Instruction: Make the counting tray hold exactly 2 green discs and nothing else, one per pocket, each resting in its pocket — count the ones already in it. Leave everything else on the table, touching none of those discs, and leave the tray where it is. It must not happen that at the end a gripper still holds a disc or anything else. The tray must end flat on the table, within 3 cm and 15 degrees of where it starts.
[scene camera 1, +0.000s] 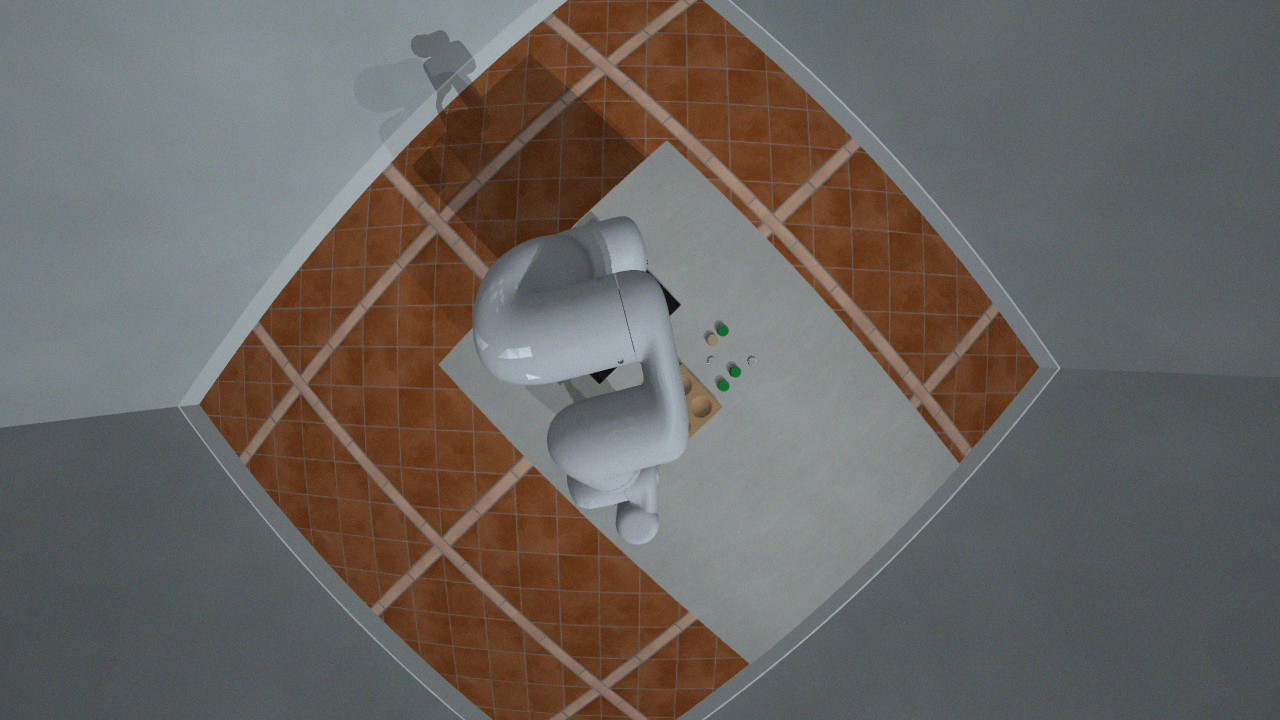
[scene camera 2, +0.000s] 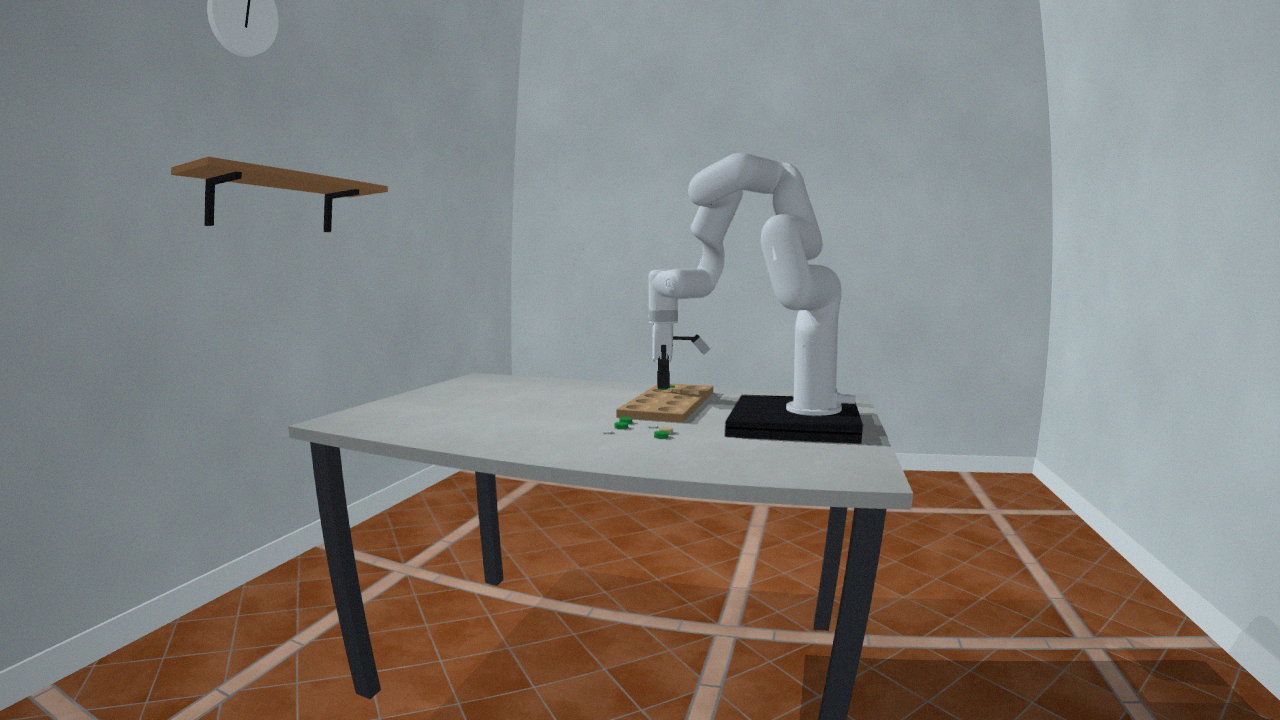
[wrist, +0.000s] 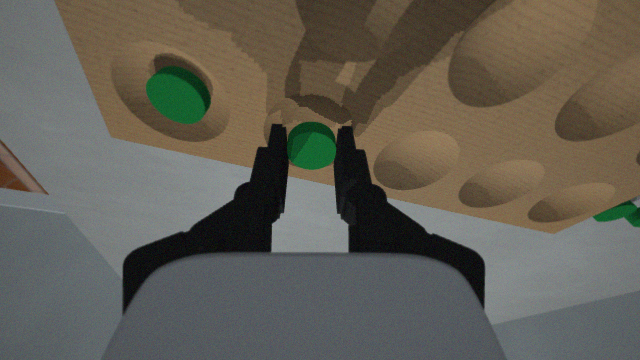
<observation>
In view: the gripper (scene camera 2: 663, 387), a counting tray (scene camera 2: 678, 413), a green disc (wrist: 311, 145) and a green disc (wrist: 178, 94).
The counting tray is seen too in scene camera 1 (scene camera 1: 702, 406) and in the wrist view (wrist: 432, 99). The gripper also shows in the wrist view (wrist: 311, 145).
</observation>
